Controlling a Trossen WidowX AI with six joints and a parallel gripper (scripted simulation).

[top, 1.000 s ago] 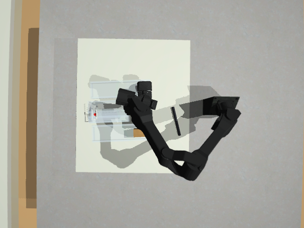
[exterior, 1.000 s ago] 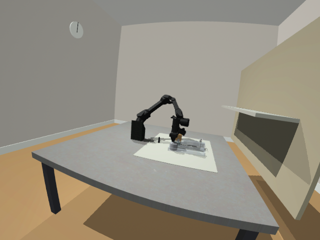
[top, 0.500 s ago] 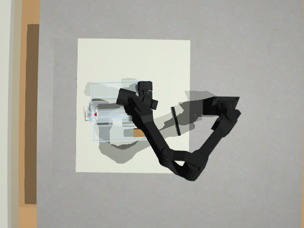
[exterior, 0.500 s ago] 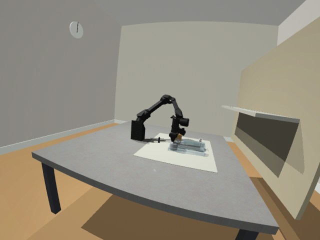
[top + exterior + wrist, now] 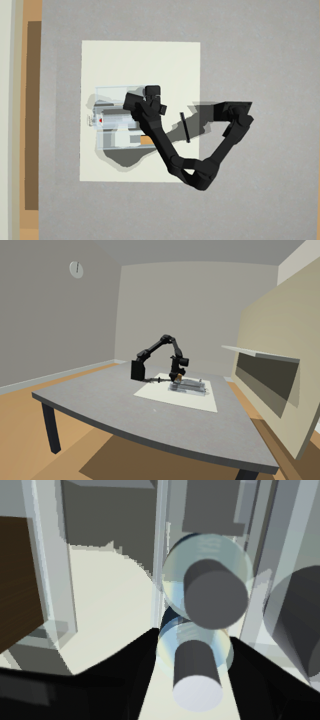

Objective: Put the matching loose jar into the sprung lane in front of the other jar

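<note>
The cream mat lies 6 cm ahead of my gripper tip, 1 cm to the left of it and 3 cm below it. The rest, counted from my gripper tip: brown box: 2 cm ahead, 13 cm to the left, 1 cm above; then white pusher part: 15 cm ahead, 4 cm to the left, 2 cm above; then sprung lane: 15 cm ahead, 3 cm to the left, 1 cm below.
</note>
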